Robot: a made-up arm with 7 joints.
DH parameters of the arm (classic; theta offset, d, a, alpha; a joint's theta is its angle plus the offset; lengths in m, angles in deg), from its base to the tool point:
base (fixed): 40.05 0 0.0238 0
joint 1: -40.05 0.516 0.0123 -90
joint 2: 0 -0.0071 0.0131 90
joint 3: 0 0.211 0.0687 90
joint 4: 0 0.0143 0.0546 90
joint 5: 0 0.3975 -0.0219 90
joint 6: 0 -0.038 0.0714 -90
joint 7: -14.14 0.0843 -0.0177 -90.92
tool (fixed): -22.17 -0.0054 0 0
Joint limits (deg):
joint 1: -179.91..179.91
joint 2: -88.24..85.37
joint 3: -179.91..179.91
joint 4: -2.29..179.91
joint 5: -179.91..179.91
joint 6: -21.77..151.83
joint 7: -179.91..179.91
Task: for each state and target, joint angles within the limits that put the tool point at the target. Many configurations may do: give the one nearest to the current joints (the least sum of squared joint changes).
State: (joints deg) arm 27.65 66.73 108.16 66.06 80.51 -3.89 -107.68
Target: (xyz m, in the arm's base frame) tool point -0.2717 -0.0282 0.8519
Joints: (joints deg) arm 53.21 69.04 160.27 52.41 88.64 3.55 -105.30
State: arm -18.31 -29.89 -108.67 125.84 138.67 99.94 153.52
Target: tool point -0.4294 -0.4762 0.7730
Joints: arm 7.81 -53.78 -113.65 122.96 143.86 79.42 155.98
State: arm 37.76 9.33 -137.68 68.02 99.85 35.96 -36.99
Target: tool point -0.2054 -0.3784 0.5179
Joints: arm 27.87 14.78 -150.47 50.58 97.54 32.20 -37.26
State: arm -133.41 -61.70 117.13 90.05 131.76 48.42 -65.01
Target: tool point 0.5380 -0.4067 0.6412
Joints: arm -175.98 -62.08 100.02 119.40 140.12 47.66 -71.26
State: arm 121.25 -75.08 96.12 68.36 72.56 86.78 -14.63
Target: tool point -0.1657 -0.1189 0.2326
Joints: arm 128.68 -64.03 125.66 42.69 71.71 100.95 -14.80
